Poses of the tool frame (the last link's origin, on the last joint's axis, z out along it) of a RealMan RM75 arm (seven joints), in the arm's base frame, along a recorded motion.
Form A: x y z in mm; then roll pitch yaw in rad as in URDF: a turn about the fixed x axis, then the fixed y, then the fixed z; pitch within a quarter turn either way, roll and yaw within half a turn.
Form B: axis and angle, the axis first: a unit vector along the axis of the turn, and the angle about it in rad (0 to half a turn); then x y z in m. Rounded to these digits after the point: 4 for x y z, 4 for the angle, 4 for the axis.
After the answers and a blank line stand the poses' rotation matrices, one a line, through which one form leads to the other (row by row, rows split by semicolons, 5 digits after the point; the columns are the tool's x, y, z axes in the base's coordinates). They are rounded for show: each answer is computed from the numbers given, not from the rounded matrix.
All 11 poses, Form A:
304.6 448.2 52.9 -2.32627 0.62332 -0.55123
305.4 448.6 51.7 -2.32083 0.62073 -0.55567
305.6 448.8 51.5 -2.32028 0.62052 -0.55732
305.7 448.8 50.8 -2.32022 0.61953 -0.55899
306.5 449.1 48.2 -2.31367 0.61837 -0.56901
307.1 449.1 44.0 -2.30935 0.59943 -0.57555
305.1 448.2 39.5 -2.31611 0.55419 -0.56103
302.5 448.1 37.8 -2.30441 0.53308 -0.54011
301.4 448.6 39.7 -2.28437 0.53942 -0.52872
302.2 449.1 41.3 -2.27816 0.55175 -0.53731
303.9 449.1 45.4 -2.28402 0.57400 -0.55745
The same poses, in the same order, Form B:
-0.8994 0.3950 0.1873 2.2310 0.3046 0.4482 0.0529
-0.8989 0.3976 0.1841 2.2256 0.3054 0.4486 0.0517
-0.8986 0.3985 0.1835 2.2249 0.3056 0.4488 0.0515
-0.8985 0.3991 0.1826 2.2246 0.3057 0.4488 0.0508
-0.8968 0.4047 0.1786 2.2171 0.3065 0.4491 0.0482
-0.8989 0.4052 0.1669 2.2149 0.3071 0.4491 0.0440
-0.9090 0.3891 0.1492 2.2301 0.3051 0.4482 0.0395
-0.9152 0.3772 0.1419 2.2257 0.3025 0.4481 0.0378
-0.9152 0.3762 0.1447 2.2081 0.3014 0.4486 0.0397
-0.9116 0.3836 0.1477 2.1995 0.3022 0.4491 0.0413
-0.9050 0.3964 0.1547 2.1986 0.3039 0.4491 0.0454

0.69168 -0.72108 0.04031; -0.42524 -0.36153 0.82974; -0.58373 -0.59105 -0.55670
0.69107 -0.72112 0.04914; -0.42911 -0.35462 0.83073; -0.58163 -0.59518 -0.55450
0.69046 -0.72157 0.05100; -0.43031 -0.35304 0.83078; -0.58146 -0.59557 -0.55426
0.69023 -0.72165 0.05290; -0.43177 -0.35209 0.83042; -0.58065 -0.59603 -0.55461
0.68644 -0.72414 0.06651; -0.43903 -0.33978 0.83175; -0.57971 -0.60014 -0.55115
0.69264 -0.71639 0.08385; -0.44940 -0.33769 0.82704; -0.56417 -0.61053 -0.55585
0.71998 -0.68829 0.08880; -0.45242 -0.36848 0.81212; -0.52625 -0.62488 -0.57669
0.73865 -0.66804 0.09012; -0.44288 -0.38015 0.81200; -0.50819 -0.63970 -0.57665
0.74085 -0.66547 0.09107; -0.43280 -0.36928 0.82238; -0.51364 -0.64868 -0.56160
0.73161 -0.67488 0.09640; -0.43588 -0.35434 0.82732; -0.52418 -0.64729 -0.55340
0.71261 -0.69460 0.09859; -0.44424 -0.33798 0.82971; -0.54300 -0.63506 -0.54942

